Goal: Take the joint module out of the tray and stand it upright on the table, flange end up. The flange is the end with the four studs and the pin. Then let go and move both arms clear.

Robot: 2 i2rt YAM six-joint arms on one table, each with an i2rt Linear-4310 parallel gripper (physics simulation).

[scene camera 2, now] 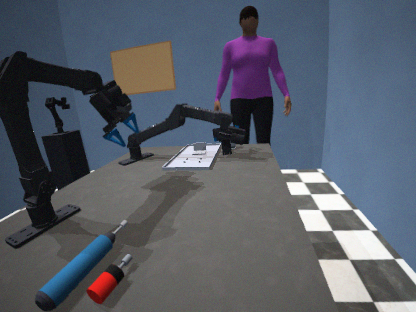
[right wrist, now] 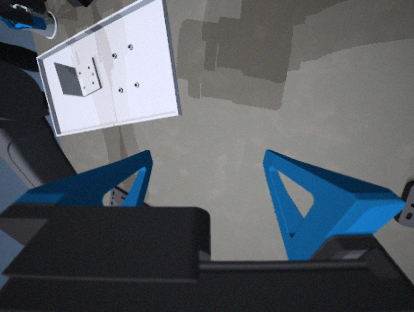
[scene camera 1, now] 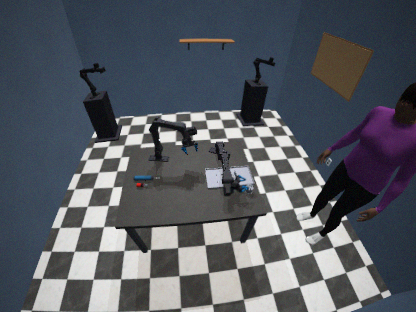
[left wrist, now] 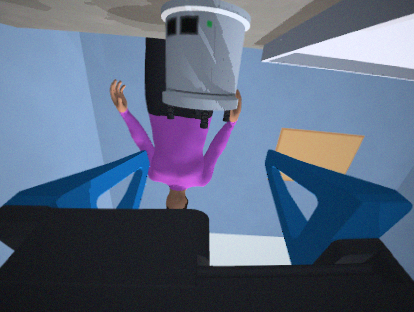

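Seen in the pictures: left gripper, fingertip midpoint: (right wrist: 3, 1) (scene camera 1: 247, 184) (left wrist: 207, 156); right gripper, fingertip midpoint: (scene camera 2: 131, 139) (right wrist: 207, 156) (scene camera 1: 192, 153); left arm's base at its link origin: (scene camera 2: 136, 159) (scene camera 1: 218, 152); right arm's base at its link origin: (scene camera 2: 46, 224) (scene camera 1: 158, 158).
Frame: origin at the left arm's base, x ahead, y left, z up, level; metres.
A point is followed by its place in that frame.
The grey joint module (left wrist: 204, 59) @[x 0.388, y 0.371, z 0.029 m] stands upright on the table just off the tray's right end, with its studded flange end up. It shows small in scene camera 1 (scene camera 1: 249, 187) @[x 0.375, y 0.393, z 0.050 m]. My left gripper (left wrist: 207, 156) @[x 0.382, y 0.368, z 0.096 m] is open and empty, level with the module and a short way back from it, not touching; it also shows in scene camera 1 (scene camera 1: 242, 183). My right gripper (scene camera 1: 189, 148) @[x 0.283, y -0.169, z 0.174 m] is open and empty, raised above the table's far left part; it also shows in scene camera 2 (scene camera 2: 121, 128) and the right wrist view (right wrist: 207, 155) @[x 0.283, y -0.169, z 0.174 m]. The white tray (scene camera 1: 228, 176) lies flat.
The tray (right wrist: 113, 71) @[x 0.319, y 0.151, z 0.004 m] holds a small grey bracket (right wrist: 79, 78) @[x 0.277, y 0.244, z 0.016 m] and several nuts (right wrist: 125, 68) @[x 0.333, y 0.117, z 0.004 m]. A blue screwdriver (scene camera 1: 143, 177) @[x 0.602, y -0.512, z 0.037 m] and a short red one (scene camera 1: 140, 185) @[x 0.682, y -0.494, z 0.026 m] lie at the table's left. A person in purple (scene camera 2: 251, 77) stands beyond the tray end of the table.
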